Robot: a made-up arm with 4 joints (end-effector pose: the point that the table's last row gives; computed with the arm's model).
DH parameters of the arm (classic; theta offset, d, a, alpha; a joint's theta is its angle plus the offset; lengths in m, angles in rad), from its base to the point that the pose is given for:
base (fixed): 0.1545 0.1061 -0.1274 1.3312
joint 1: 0 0.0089 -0.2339 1.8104
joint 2: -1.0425 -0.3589 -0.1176 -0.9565
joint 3: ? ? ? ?
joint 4: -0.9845 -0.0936 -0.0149 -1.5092
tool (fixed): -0.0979 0.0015 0 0
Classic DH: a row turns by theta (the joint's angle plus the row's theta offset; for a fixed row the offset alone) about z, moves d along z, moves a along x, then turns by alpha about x.
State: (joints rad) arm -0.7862 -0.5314 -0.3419 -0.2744
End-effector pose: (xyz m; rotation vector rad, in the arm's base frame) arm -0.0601 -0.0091 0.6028 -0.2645 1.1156 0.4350
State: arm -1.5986 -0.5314 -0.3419 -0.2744
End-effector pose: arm 0.2728 -0.0051 0.4095 -0.0842 1.9169 0.2987
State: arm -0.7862 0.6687 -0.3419 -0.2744
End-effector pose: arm -0.0404 0.0543 0.5805 -0.4676 1.2023 -0.8220
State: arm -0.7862 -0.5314 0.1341 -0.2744
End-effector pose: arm -0.0135 -0.0211 0.6129 0.0724 1.0830 0.0665
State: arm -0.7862 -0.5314 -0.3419 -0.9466
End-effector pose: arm -0.0519 -0.0037 0.6029 -0.5121 1.7453 0.3529
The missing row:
joint 3: 1.3472 -0.0388 0.0598 -1.3353
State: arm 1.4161 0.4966 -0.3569 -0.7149
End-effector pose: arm -0.5460 -0.1954 -0.0802 0.2699 -0.3776 -0.1287
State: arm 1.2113 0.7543 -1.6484 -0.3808
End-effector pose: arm -0.5479 -0.1343 -0.1012 -0.8289 -0.0039 -0.3089
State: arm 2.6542 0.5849 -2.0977 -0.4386
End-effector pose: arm 0.1048 -0.1326 -0.3454 -0.7297 -1.1849 -0.8554
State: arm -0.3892 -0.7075 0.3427 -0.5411
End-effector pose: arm -0.1829 -0.0641 0.6276 0.1736 0.9714 0.2678
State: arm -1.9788 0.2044 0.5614 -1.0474
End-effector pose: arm 0.4157 -0.0744 0.2154 -0.0182 2.3776 -1.6889
